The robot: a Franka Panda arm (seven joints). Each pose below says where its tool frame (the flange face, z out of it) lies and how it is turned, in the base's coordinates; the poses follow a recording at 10 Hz.
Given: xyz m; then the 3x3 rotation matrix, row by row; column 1 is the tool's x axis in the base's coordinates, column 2 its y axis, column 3 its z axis. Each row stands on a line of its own.
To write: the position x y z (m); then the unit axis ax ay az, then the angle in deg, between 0 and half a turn. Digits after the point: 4 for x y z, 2 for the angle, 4 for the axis. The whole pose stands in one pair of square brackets.
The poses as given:
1:
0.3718 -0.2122 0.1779
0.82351 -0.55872 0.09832
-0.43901 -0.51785 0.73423
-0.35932 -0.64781 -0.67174
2:
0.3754 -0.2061 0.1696
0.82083 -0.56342 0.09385
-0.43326 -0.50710 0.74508
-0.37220 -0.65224 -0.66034
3:
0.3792 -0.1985 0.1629
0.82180 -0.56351 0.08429
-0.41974 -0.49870 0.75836
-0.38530 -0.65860 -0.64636
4:
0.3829 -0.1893 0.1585
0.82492 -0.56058 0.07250
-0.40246 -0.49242 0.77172
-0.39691 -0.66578 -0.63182
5:
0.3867 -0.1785 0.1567
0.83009 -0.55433 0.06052
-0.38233 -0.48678 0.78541
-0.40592 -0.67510 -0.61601
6:
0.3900 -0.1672 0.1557
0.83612 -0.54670 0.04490
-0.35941 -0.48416 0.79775
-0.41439 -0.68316 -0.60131
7:
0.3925 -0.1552 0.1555
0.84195 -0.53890 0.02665
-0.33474 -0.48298 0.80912
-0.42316 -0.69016 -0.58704
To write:
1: [0.3718 -0.2122 0.1779 -0.9461 0.3133 0.0820 133.08]
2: [0.3754 -0.2061 0.1696 -0.9449 0.3152 0.0880 132.32]
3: [0.3792 -0.1985 0.1629 -0.9449 0.3131 0.0959 131.42]
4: [0.3829 -0.1893 0.1585 -0.9454 0.3087 0.1040 130.52]
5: [0.3867 -0.1785 0.1567 -0.9467 0.3023 0.1115 129.52]
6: [0.3900 -0.1672 0.1557 -0.9482 0.2941 0.1199 128.66]
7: [0.3925 -0.1552 0.1555 -0.9498 0.2849 0.1293 127.88]
